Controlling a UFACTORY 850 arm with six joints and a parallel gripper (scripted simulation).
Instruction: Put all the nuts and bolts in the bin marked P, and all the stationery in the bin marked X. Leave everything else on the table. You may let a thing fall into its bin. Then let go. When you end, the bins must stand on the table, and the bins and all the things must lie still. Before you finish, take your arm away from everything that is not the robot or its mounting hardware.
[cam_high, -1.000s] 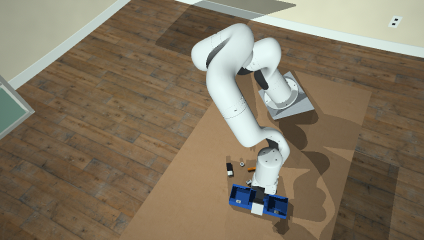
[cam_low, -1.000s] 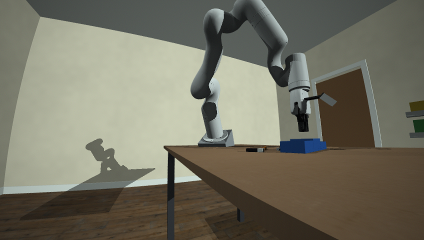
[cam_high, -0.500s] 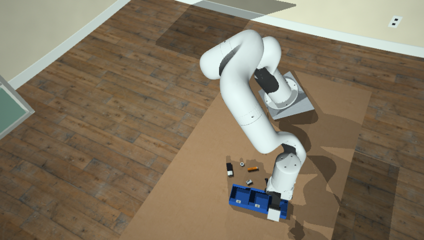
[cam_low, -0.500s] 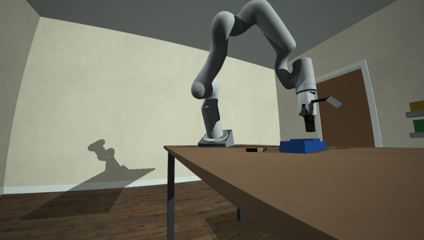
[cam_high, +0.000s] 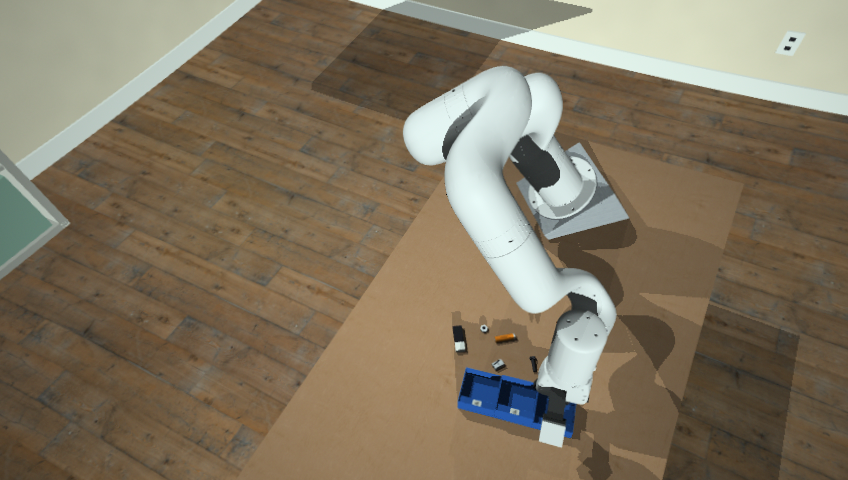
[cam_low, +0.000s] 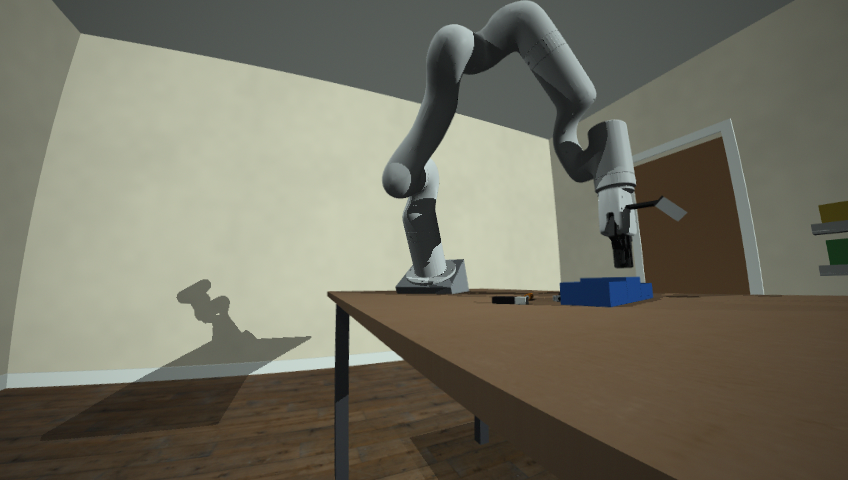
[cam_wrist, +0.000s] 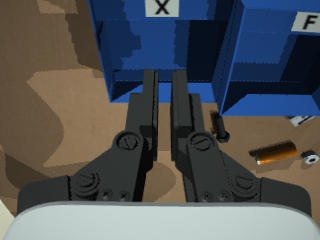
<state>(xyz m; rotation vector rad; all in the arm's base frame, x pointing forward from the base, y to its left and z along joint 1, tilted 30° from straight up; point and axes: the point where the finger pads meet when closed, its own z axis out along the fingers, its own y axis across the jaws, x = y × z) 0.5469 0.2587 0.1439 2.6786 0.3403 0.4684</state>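
My gripper is now 13 cm past the nut, 22 cm to the left of it and 8 cm above it. The rest, counted from my hand: black bolt: 10 cm behind, 8 cm to the right, 8 cm below; then blue bin: 1 cm ahead, 8 cm to the right, 6 cm below; then orange cylinder: 13 cm behind, 16 cm to the right, 8 cm below.
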